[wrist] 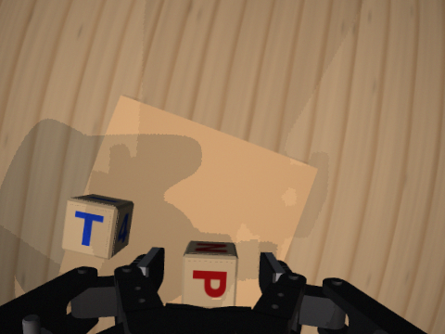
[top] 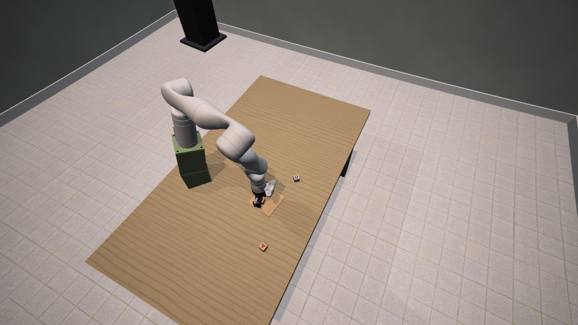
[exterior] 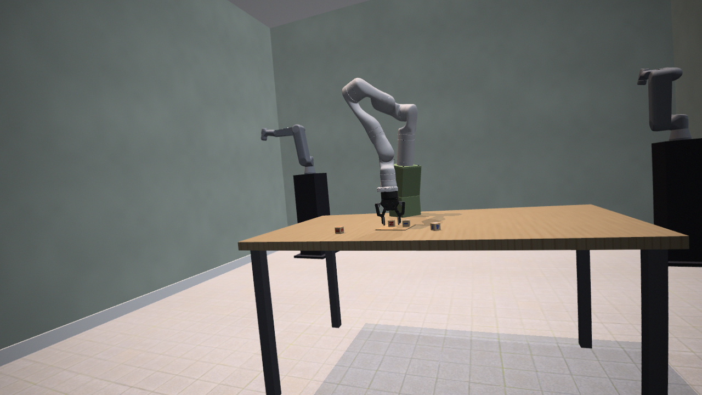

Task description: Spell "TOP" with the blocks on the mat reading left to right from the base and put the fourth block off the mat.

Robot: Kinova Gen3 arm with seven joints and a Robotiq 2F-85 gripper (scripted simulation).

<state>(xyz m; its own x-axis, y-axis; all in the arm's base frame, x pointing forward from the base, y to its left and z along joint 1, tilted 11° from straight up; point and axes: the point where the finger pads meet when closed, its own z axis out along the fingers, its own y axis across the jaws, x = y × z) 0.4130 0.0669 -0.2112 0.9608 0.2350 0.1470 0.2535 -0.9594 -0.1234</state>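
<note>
My hand is 2 cm to the right of the tan mat, 2 cm above it and 1 cm short of it.
</note>
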